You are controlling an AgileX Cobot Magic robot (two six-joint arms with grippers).
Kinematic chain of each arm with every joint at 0, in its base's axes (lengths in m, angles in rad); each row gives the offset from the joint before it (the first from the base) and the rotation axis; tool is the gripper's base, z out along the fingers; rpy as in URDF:
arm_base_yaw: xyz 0 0 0.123 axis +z
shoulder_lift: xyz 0 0 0 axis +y
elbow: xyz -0.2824 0 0.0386 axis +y
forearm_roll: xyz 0.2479 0 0.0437 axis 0.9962 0 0.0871
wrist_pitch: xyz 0 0 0 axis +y
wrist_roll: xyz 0.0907 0 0.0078 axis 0.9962 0 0.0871
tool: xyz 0 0 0 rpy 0 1.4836 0
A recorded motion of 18 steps. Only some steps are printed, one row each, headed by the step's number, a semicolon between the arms.
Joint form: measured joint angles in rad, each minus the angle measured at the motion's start. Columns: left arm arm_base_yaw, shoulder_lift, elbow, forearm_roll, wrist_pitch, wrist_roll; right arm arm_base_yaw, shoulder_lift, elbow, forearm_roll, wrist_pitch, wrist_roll.
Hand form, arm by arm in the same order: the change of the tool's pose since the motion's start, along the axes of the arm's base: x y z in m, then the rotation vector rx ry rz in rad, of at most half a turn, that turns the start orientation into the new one. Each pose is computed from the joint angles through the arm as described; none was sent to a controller.
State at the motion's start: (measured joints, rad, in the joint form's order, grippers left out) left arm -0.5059 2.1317 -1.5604 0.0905 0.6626 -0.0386; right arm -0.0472 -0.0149 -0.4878 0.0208 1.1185 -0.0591
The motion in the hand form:
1: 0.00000 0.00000 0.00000 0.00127 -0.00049 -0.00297; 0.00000 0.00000 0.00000 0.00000 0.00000 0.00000
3: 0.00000 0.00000 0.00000 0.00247 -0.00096 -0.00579; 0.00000 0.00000 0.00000 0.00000 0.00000 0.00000
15: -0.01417 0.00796 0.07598 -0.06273 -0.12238 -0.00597; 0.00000 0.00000 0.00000 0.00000 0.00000 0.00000
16: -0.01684 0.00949 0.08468 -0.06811 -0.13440 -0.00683; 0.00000 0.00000 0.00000 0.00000 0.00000 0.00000
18: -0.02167 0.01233 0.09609 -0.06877 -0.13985 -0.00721; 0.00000 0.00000 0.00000 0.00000 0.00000 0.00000
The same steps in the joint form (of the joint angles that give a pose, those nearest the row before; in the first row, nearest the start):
1: 0.0000 0.0000 0.0000 0.0000 0.0000 0.0033; 0.0000 0.0000 0.0000 0.0000 0.0000 0.0000
3: 0.0000 0.0000 0.0000 0.0000 0.0000 0.0064; 0.0000 0.0000 0.0000 0.0000 0.0000 0.0000
15: 0.0000 -0.1740 0.0000 -0.0023 0.0361 0.0112; 0.0000 0.0000 0.0000 0.0000 0.0000 0.0000
16: 0.0000 -0.1949 0.0000 -0.0023 0.0438 0.0129; 0.0000 0.0000 0.0000 0.0000 0.0000 0.0000
18: 0.0000 -0.2242 0.0000 -0.0023 0.0679 0.0156; 0.0000 0.0000 0.0000 0.0000 0.0000 0.0000

